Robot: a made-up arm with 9 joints. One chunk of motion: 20 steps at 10 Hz.
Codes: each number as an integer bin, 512 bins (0 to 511) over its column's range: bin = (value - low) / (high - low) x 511, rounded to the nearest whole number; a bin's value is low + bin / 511 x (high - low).
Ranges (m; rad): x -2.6..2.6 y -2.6..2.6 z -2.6..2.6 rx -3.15..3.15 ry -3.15..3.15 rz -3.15..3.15
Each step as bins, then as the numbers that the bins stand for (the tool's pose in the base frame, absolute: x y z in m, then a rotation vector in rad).
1 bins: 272 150 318 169 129 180
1 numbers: 0.1679 -1.0736 0.6360 -1.0664 -1.5596 -0.9308
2 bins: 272 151 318 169 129 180
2 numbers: 0.1679 -1.0634 0.6360 -1.0664 -1.5596 -0.9308
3 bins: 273 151 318 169 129 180
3 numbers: 0.1781 -1.0634 0.6360 -1.0664 -1.5596 -0.9308
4 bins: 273 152 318 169 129 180
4 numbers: 0.1781 -1.0532 0.6360 -1.0664 -1.5596 -0.9308
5 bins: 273 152 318 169 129 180
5 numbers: 0.1781 -1.0532 0.6360 -1.0664 -1.5596 -0.9308
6 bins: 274 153 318 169 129 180
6 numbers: 0.1883 -1.0431 0.6360 -1.0664 -1.5596 -0.9308
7 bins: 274 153 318 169 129 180
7 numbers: 0.1883 -1.0431 0.6360 -1.0664 -1.5596 -0.9308
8 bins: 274 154 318 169 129 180
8 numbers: 0.1883 -1.0329 0.6360 -1.0664 -1.5596 -0.9308
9 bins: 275 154 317 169 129 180
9 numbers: 0.1984 -1.0329 0.6258 -1.0664 -1.5596 -0.9308
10 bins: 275 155 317 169 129 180
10 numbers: 0.1984 -1.0227 0.6258 -1.0664 -1.5596 -0.9308
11 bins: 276 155 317 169 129 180
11 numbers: 0.2086 -1.0227 0.6258 -1.0664 -1.5596 -0.9308
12 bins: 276 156 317 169 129 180
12 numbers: 0.2086 -1.0125 0.6258 -1.0664 -1.5596 -0.9308
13 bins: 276 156 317 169 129 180
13 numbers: 0.2086 -1.0125 0.6258 -1.0664 -1.5596 -0.9308
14 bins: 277 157 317 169 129 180
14 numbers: 0.2188 -1.0023 0.6258 -1.0664 -1.5596 -0.9308
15 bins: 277 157 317 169 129 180
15 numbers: 0.2188 -1.0023 0.6258 -1.0664 -1.5596 -0.9308
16 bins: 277 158 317 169 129 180
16 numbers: 0.2188 -0.9922 0.6258 -1.0664 -1.5596 -0.9308
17 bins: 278 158 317 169 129 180
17 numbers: 0.2290 -0.9922 0.6258 -1.0664 -1.5596 -0.9308
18 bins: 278 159 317 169 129 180
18 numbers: 0.2290 -0.9820 0.6258 -1.0664 -1.5596 -0.9308
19 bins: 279 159 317 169 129 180
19 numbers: 0.2391 -0.9820 0.6258 -1.0664 -1.5596 -0.9308
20 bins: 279 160 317 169 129 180
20 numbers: 0.2391 -0.9718 0.6258 -1.0664 -1.5596 -0.9308
